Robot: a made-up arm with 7 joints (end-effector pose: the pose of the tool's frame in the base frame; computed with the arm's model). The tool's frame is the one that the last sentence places.
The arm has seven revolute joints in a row. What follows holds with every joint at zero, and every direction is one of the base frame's.
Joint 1 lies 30.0 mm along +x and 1.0 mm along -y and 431.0 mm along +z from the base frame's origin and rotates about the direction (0.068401, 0.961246, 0.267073).
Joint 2 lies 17.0 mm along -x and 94.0 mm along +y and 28.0 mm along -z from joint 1 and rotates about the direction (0.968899, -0.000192, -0.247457).
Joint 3 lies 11.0 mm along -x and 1.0 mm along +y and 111.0 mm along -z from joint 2 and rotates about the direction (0.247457, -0.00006, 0.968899).
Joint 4 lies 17.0 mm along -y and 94.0 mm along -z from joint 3 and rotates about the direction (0.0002, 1, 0.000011).
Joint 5 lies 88.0 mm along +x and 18.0 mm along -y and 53.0 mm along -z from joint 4 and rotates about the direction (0.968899, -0.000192, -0.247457).
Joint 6 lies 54.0 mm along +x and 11.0 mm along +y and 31.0 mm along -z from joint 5 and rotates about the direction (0.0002, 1, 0.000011).
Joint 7 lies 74.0 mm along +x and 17.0 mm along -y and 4.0 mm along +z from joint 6 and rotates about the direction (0.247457, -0.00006, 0.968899).
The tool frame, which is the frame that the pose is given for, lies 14.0 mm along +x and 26.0 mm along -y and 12.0 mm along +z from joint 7; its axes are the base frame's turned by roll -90.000, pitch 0.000 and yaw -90.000 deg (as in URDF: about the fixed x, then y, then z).
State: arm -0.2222 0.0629 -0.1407 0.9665 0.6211 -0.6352 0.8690
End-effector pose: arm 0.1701 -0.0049 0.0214 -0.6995 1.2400 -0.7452
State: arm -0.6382 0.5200 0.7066 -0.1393 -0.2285 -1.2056 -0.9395
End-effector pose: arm 0.2685 0.1905 0.3661 1.0046 0.5129 -0.8704
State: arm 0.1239 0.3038 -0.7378 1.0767 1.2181 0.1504 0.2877
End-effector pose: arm -0.1101 0.1310 -0.0392 0.6470 2.8006 -0.2684
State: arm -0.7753 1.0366 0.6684 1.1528 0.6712 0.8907 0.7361
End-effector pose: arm 0.2878 0.4656 0.2418 -1.1772 0.7327 1.2796
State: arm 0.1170 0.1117 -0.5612 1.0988 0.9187 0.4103 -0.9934
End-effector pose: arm -0.0940 0.0607 -0.0175 0.4440 -2.1643 0.0463
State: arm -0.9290 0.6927 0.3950 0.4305 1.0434 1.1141 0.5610
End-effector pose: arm 0.4214 0.3346 0.3498 -0.8032 0.5532 0.9545
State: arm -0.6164 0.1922 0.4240 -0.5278 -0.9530 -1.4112 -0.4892
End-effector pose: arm 0.2127 0.1281 0.3516 0.6468 -1.0144 -1.4142
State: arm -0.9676 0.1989 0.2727 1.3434 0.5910 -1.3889 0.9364
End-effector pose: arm 0.3686 0.0219 0.2248 -0.5526 0.1754 -1.1778
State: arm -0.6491 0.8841 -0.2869 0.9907 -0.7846 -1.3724 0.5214
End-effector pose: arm 0.2994 0.2590 0.2603 -0.4182 0.0131 -0.9292
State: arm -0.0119 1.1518 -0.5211 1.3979 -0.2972 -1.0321 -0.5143
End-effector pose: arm 0.0286 0.3805 0.1703 -0.5878 2.4815 -0.5008
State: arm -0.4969 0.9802 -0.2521 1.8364 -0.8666 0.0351 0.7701
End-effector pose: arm 0.1111 0.4465 0.1312 -1.3864 0.5164 1.1043
